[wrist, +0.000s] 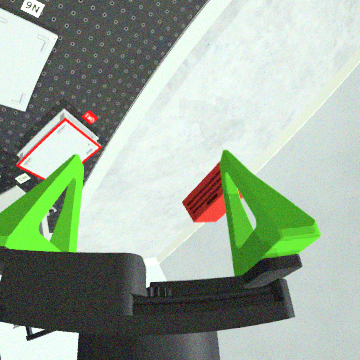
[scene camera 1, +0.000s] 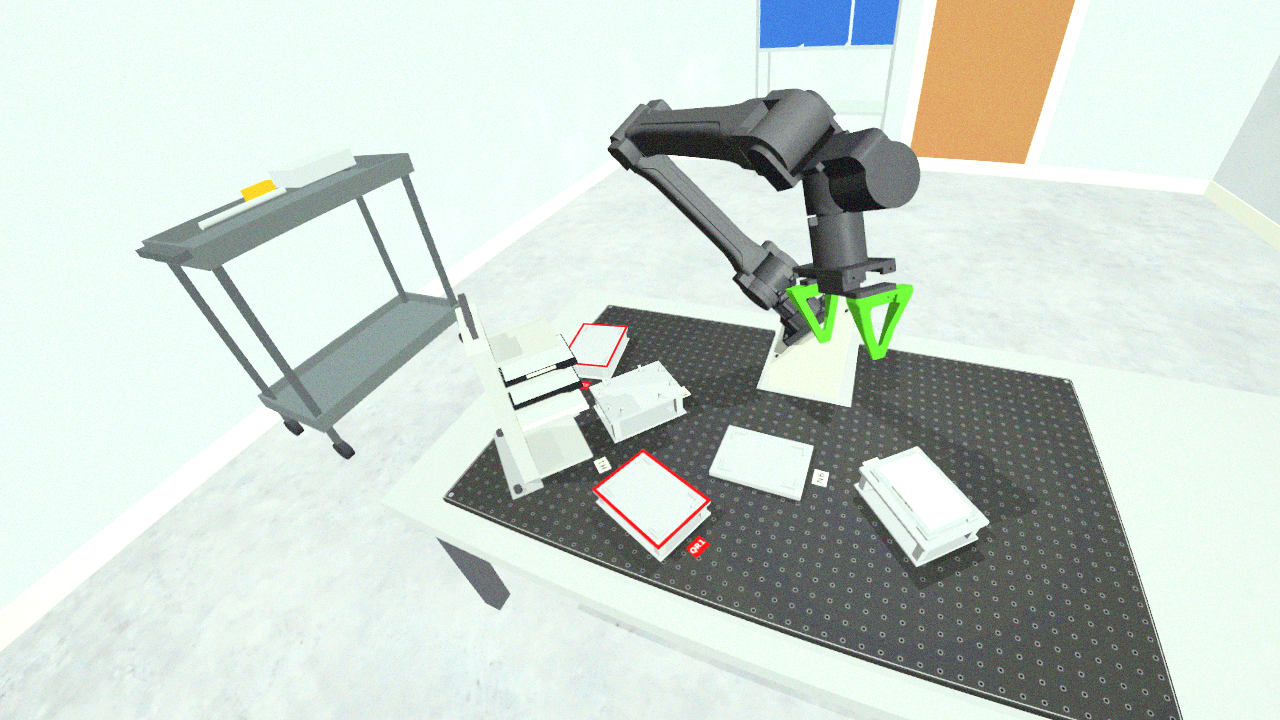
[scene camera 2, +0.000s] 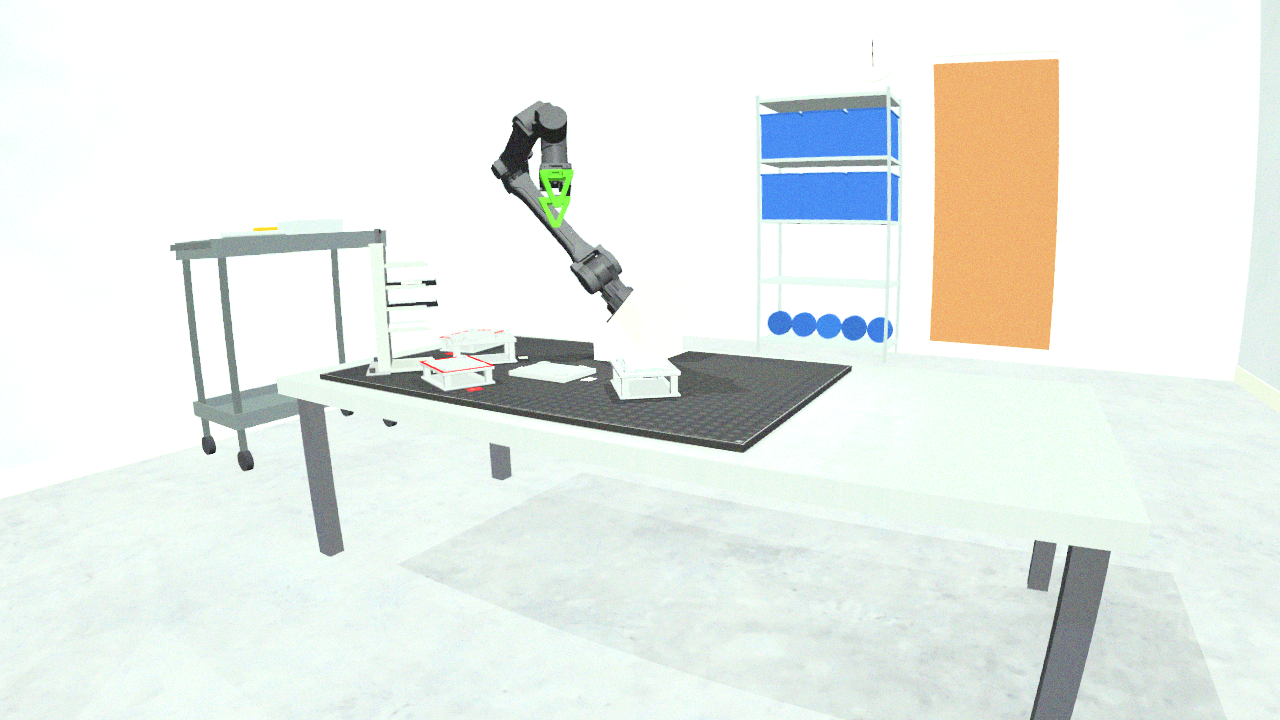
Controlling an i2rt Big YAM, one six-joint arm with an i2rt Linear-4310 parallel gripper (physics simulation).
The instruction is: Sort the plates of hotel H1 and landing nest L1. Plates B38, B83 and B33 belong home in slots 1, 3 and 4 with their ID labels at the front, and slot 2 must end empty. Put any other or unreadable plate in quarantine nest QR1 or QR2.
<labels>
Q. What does my gripper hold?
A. Nothing.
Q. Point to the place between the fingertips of my gripper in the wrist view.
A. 149, 157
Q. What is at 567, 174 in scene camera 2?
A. My gripper.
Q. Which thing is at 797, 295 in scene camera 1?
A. My gripper.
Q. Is my gripper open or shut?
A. Open.
</labels>
